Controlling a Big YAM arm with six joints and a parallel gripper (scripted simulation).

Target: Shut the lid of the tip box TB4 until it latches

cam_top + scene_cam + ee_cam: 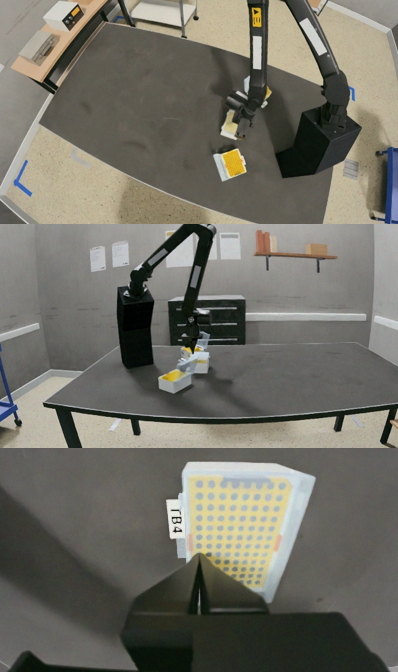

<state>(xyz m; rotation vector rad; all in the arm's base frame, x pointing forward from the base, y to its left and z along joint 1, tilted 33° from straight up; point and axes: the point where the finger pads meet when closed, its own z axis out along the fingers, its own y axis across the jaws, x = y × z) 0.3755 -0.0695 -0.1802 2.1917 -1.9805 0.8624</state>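
Right now the rack is 3 cm below my hand and 3 cm ahead of it. The rest, counted from my hand: white label (9 cm below, 3 cm behind); tip box TB4 (4 cm below, 3 cm ahead).
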